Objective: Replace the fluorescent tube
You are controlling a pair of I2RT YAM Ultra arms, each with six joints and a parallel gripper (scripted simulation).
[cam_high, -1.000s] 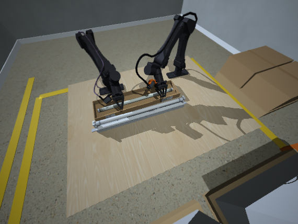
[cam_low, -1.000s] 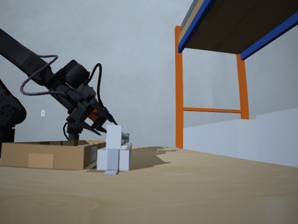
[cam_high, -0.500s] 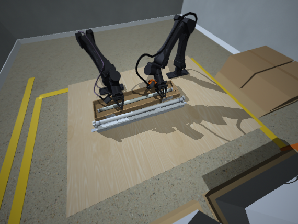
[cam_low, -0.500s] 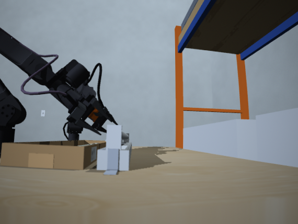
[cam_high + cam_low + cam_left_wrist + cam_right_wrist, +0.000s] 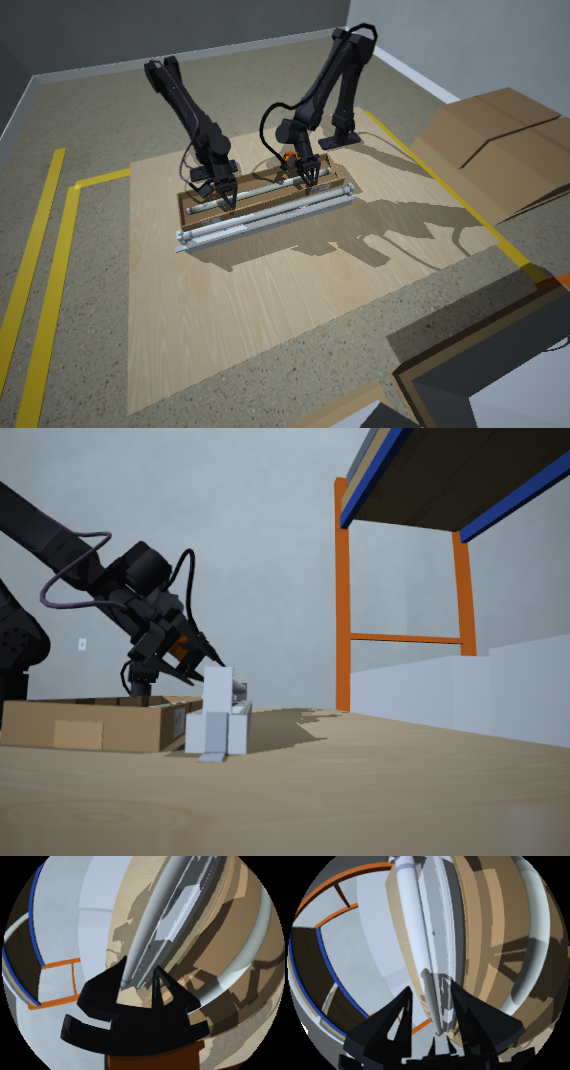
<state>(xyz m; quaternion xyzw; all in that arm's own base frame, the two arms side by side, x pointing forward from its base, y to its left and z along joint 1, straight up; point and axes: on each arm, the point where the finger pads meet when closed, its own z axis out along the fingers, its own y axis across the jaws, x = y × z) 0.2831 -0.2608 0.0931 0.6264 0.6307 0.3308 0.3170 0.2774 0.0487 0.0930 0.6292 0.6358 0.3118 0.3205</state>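
My right hand is 50 mm short of the LED tube, 120 mm to the right of it and 30 mm above it. Also, from my right hand: brown carton: 90 mm behind, 130 mm to the left, 70 mm below; white fixture: 50 mm ahead, 120 mm to the left, 40 mm below; old fluorescent tube: 90 mm behind, 130 mm to the left, 70 mm below.
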